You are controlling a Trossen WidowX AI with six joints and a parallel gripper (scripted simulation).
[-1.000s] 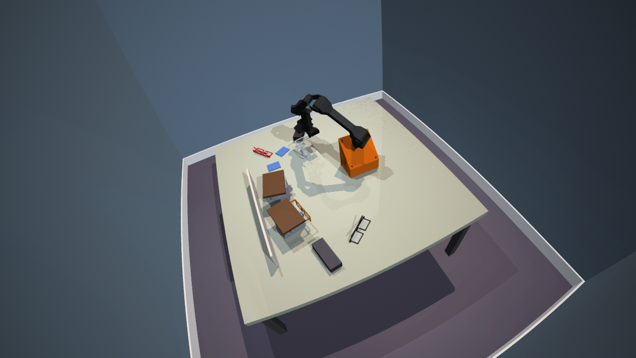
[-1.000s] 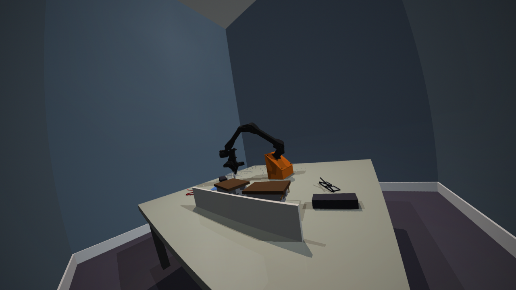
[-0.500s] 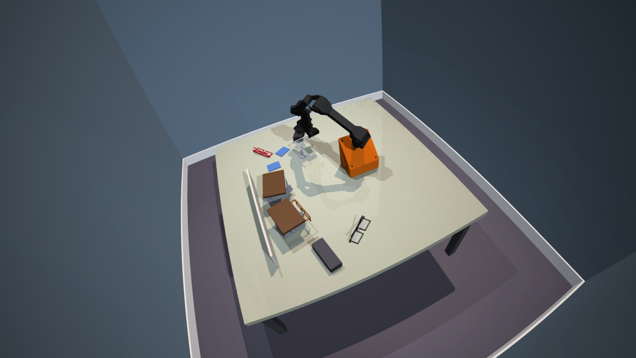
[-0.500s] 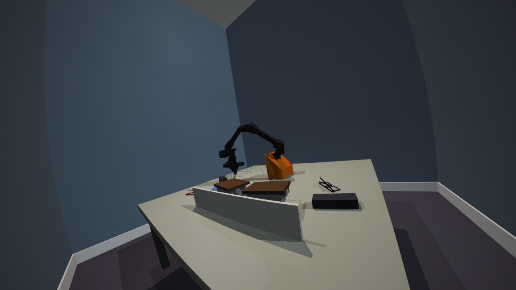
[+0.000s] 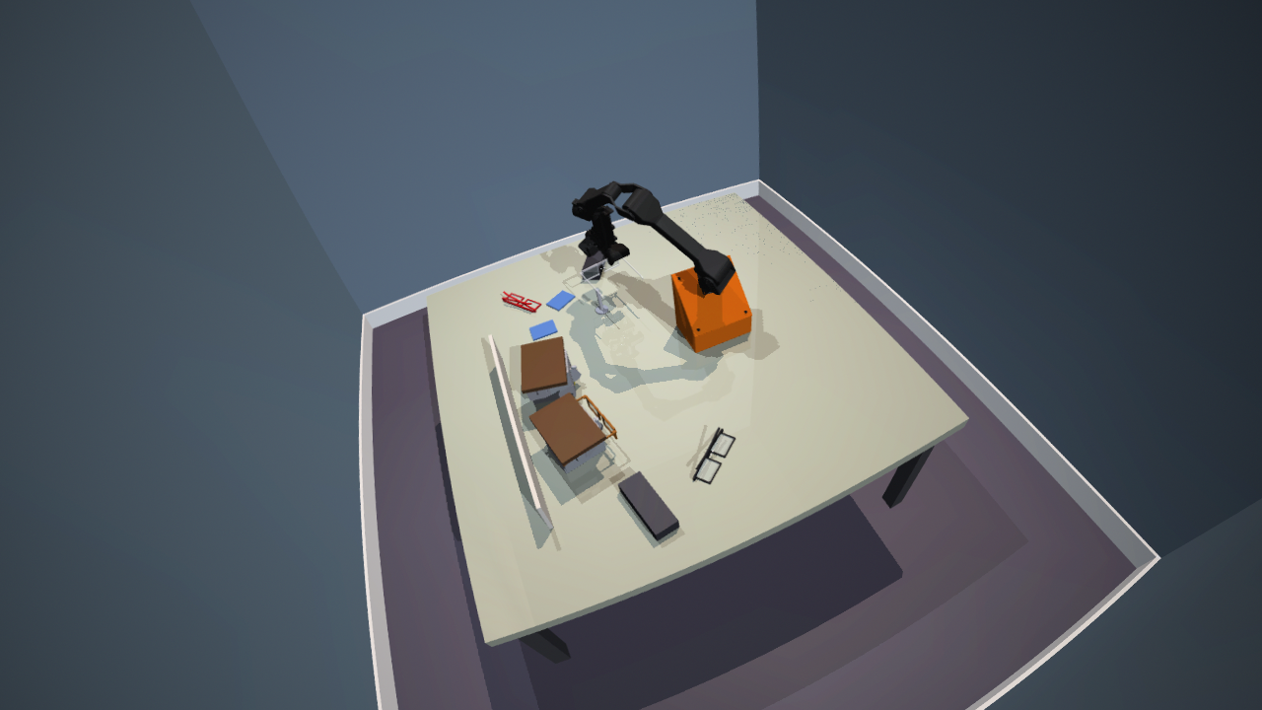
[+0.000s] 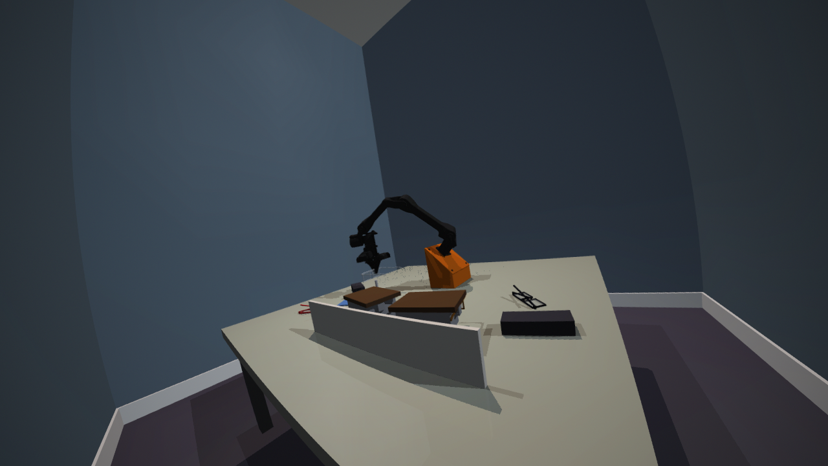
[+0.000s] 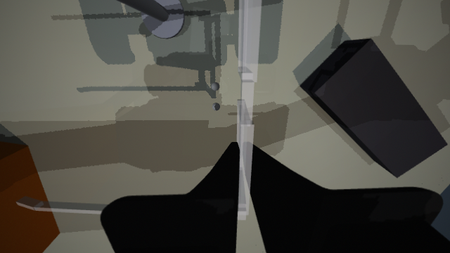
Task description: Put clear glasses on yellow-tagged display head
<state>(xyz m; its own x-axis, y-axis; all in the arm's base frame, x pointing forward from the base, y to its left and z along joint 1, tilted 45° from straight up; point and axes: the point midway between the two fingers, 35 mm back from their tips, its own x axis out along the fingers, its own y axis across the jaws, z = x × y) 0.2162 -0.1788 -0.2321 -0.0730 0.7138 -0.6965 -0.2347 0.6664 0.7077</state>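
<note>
Right now my gripper tip is 90 mm to the right of the grey peg stand, 70 mm short of it and 70 mm above it. Round my gripper tip: white panel 460 mm to the left, 400 mm ahead, 40 mm below.
</note>
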